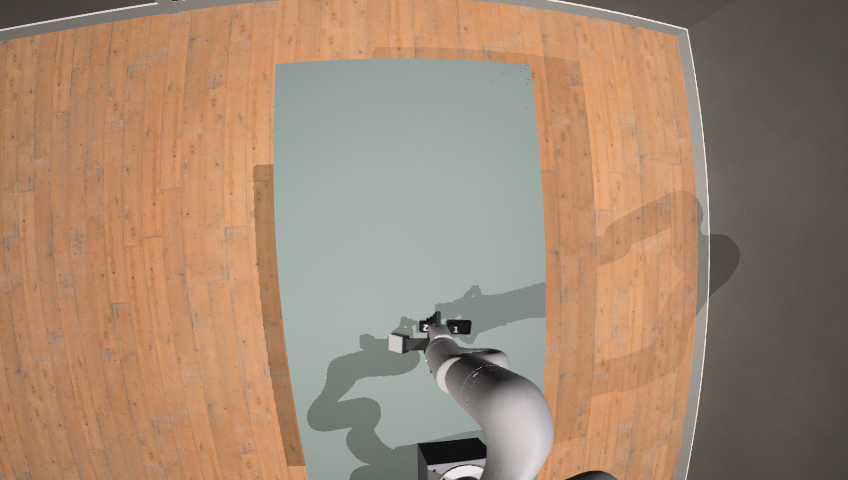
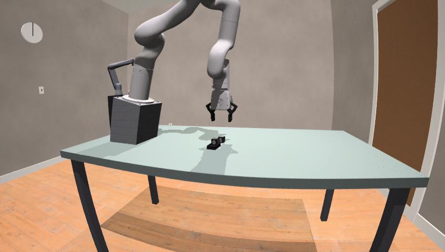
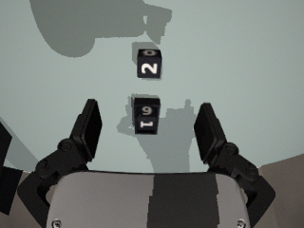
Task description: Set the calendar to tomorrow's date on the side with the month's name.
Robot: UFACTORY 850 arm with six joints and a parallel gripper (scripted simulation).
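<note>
My hand is 110 mm above the black cube. Also, from my hand: black tray (110 mm to the right, 110 mm below, 10 mm behind).
</note>
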